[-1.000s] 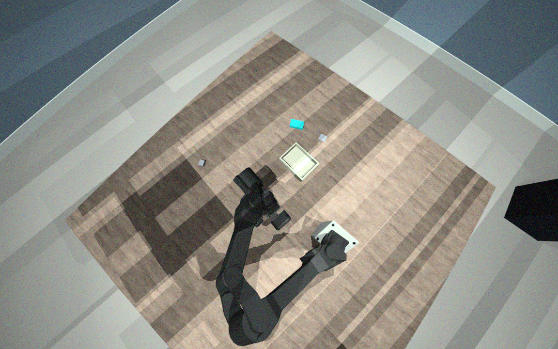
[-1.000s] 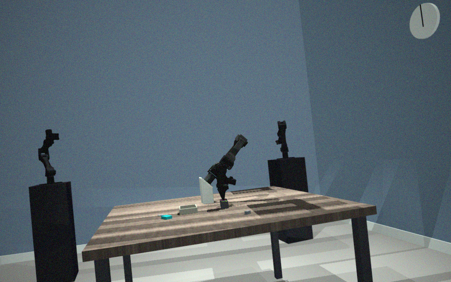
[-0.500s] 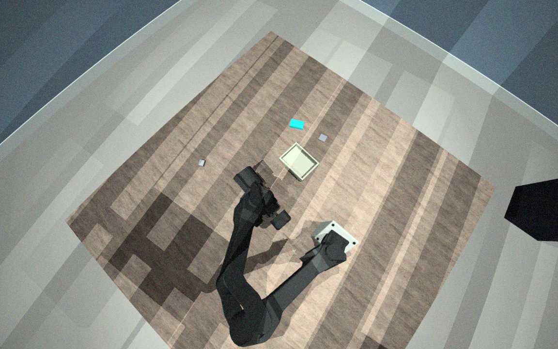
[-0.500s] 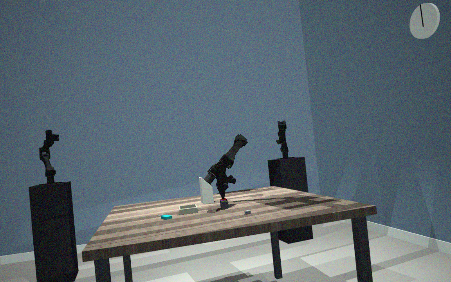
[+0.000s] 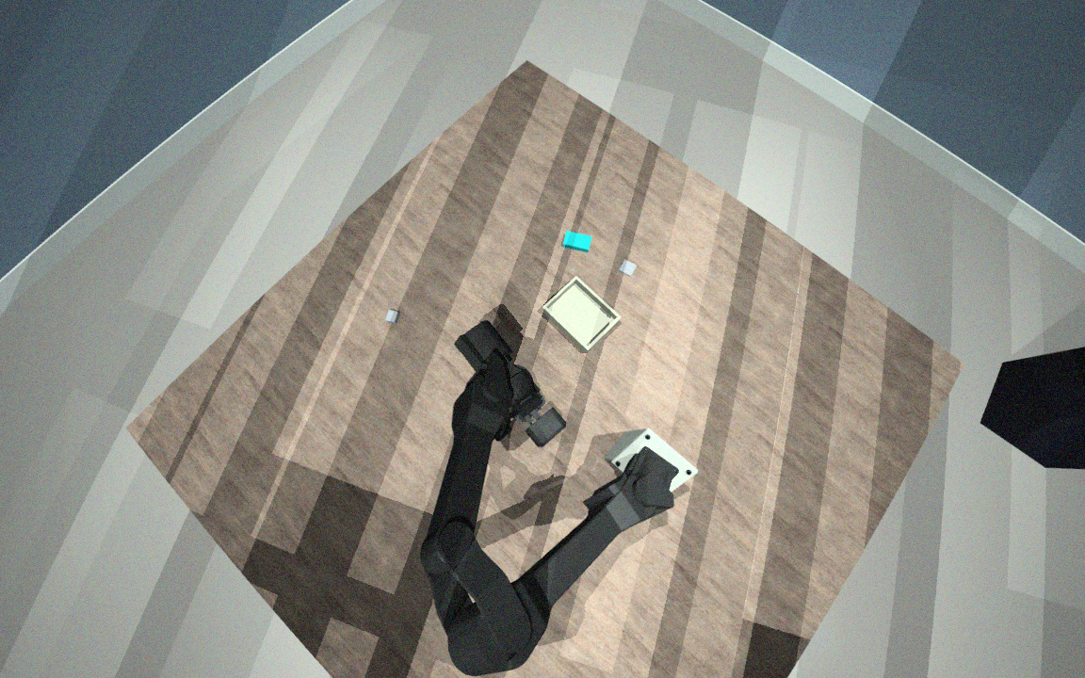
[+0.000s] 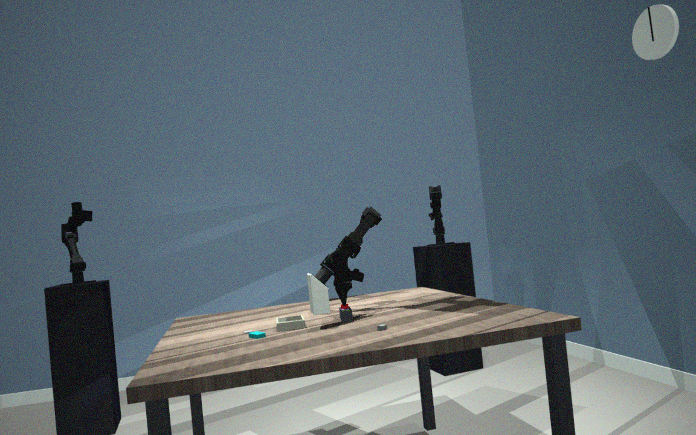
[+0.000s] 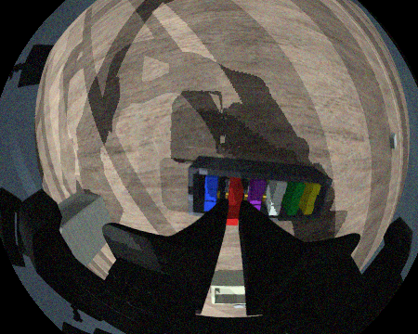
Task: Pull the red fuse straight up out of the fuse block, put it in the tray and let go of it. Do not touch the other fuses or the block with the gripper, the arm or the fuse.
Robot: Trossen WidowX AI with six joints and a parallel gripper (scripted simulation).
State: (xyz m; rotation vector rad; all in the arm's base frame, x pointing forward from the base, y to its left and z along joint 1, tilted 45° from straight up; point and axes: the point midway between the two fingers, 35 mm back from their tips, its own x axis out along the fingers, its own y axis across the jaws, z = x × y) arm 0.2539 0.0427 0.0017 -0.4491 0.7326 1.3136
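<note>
Right now the tray is 1 cm ahead of my gripper tip, 22 cm to the right of it and 5 cm below it. From my gripper tip the other things lie so: grey cube 33 cm ahead, 2 cm to the left, 4 cm below; red fuse 1 cm below; teal block 12 cm ahead, 36 cm to the right, 4 cm below.
</note>
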